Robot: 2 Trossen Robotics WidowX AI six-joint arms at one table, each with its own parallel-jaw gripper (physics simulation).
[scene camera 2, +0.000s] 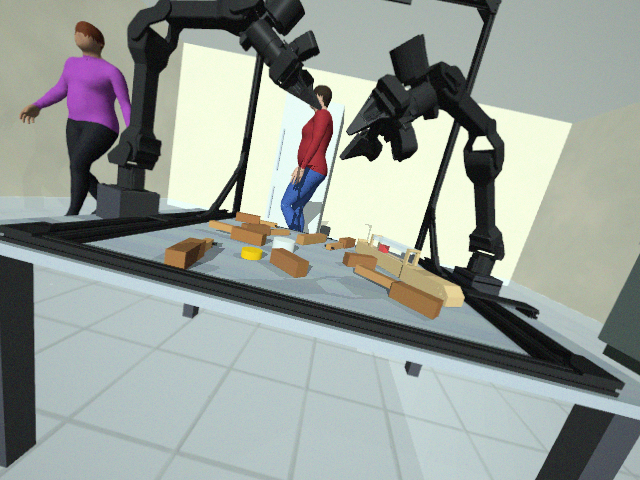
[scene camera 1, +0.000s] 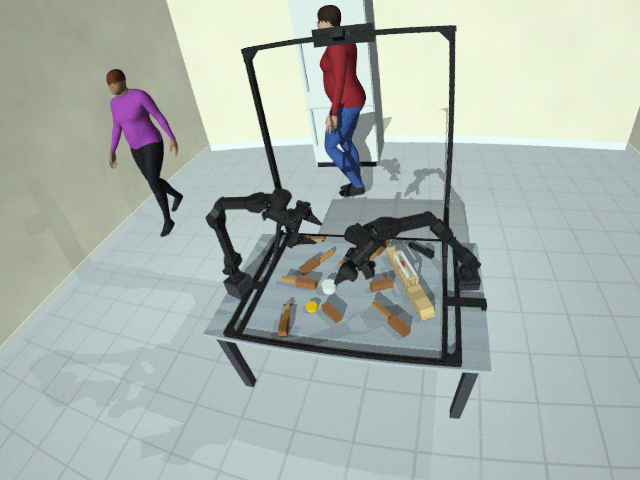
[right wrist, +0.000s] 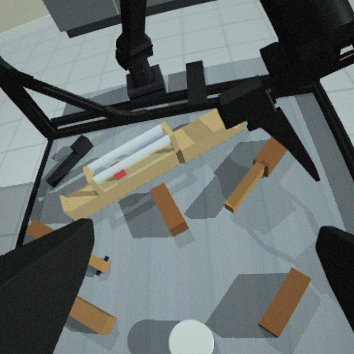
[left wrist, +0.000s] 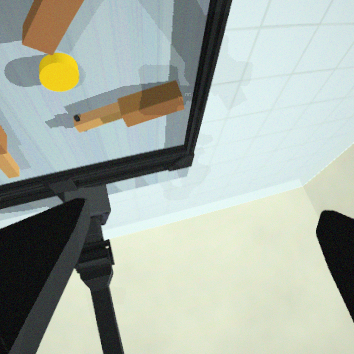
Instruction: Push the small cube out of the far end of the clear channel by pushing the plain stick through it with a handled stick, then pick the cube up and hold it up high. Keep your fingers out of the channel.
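Observation:
The clear channel (scene camera 1: 408, 263) (right wrist: 125, 150) lies in a long pale wooden holder (scene camera 1: 419, 303) (scene camera 2: 429, 281) (right wrist: 200, 132) at the right of the table in scene camera 1. The small red cube (scene camera 1: 403, 264) (scene camera 2: 383, 248) (right wrist: 120, 174) shows inside it. Handled sticks (scene camera 1: 398, 323) (scene camera 2: 416, 298) (left wrist: 150, 105) (right wrist: 269, 156) lie around the table. I cannot make out the plain stick. My left gripper (scene camera 1: 354, 275) (scene camera 2: 346, 144) (left wrist: 205, 216) is open and empty, high above the table's middle. My right gripper (scene camera 1: 317, 232) (right wrist: 207, 234) is open and empty, high above the far left part.
A white cylinder (scene camera 1: 328, 286) (scene camera 2: 283, 244) (right wrist: 191, 339) and a yellow disc (scene camera 1: 311, 306) (scene camera 2: 251, 253) (left wrist: 62, 75) stand mid-table. Brown blocks (scene camera 1: 381, 284) (right wrist: 169, 209) lie nearby. A black handled piece (scene camera 1: 421, 249) (right wrist: 70, 160) lies beyond the channel. A black frame (scene camera 1: 341, 352) edges the table.

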